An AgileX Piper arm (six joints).
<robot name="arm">
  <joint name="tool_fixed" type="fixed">
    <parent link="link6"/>
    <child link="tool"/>
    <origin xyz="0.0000 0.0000 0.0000" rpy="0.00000 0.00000 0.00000"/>
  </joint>
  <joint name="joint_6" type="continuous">
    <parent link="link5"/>
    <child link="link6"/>
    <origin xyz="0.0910 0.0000 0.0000" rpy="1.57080 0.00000 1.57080"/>
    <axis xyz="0 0 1"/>
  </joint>
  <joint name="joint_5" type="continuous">
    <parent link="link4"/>
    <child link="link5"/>
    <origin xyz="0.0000 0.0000 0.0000" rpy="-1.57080 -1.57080 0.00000"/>
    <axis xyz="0 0 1"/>
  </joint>
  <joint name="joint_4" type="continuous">
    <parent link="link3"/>
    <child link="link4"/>
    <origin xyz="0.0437 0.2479 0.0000" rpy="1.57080 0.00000 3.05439"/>
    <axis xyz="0 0 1"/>
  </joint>
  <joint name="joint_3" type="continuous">
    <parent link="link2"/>
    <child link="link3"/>
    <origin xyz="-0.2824 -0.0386 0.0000" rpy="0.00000 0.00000 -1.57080"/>
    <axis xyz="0 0 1"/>
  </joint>
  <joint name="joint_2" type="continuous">
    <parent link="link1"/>
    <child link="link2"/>
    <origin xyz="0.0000 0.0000 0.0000" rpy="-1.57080 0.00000 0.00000"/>
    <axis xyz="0 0 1"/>
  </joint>
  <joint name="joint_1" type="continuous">
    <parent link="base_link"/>
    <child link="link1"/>
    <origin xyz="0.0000 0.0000 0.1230" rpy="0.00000 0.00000 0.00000"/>
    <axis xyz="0 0 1"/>
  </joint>
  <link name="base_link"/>
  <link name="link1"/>
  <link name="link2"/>
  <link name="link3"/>
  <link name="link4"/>
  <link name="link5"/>
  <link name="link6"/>
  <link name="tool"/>
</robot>
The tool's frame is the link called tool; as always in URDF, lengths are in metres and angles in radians. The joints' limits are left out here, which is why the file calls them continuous.
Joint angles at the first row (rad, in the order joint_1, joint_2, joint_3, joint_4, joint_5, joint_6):
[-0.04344 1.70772 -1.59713 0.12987 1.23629 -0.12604]
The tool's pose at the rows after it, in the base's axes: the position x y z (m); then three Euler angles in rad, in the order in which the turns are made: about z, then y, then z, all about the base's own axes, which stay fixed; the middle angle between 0 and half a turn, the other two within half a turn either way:
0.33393 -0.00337 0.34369 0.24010 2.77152 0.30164
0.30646 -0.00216 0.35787 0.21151 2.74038 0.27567
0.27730 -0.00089 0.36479 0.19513 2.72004 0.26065
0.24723 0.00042 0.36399 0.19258 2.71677 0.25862
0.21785 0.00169 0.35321 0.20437 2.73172 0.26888
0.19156 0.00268 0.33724 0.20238 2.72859 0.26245
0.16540 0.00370 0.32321 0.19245 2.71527 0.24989
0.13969 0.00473 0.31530 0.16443 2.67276 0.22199
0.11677 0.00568 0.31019 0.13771 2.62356 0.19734
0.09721 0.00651 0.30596 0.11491 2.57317 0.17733
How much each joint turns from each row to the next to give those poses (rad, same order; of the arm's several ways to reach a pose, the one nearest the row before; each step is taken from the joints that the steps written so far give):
[0.00000 -0.08807 0.05109 0.00000 0.00069 0.00000]
[0.00000 -0.10328 0.06642 0.00001 0.00394 -0.00001]
[0.00001 -0.10595 0.08458 -0.00001 0.00001 0.00002]
[-0.00003 -0.10614 0.10042 0.00001 0.00231 -0.00002]
[0.00005 -0.10306 0.12279 -0.00001 -0.00408 0.00003]
[-0.00006 -0.10117 0.13322 0.00002 -0.03556 -0.00005]
[0.00001 -0.10508 0.11791 0.00000 -0.02698 0.00000]
[0.00006 -0.11467 0.09069 -0.00003 -0.02040 0.00007]
[-0.00005 -0.10905 0.06670 0.00002 -0.00852 -0.00006]
[-0.00005 -0.09898 0.05104 0.00003 -0.00382 -0.00005]

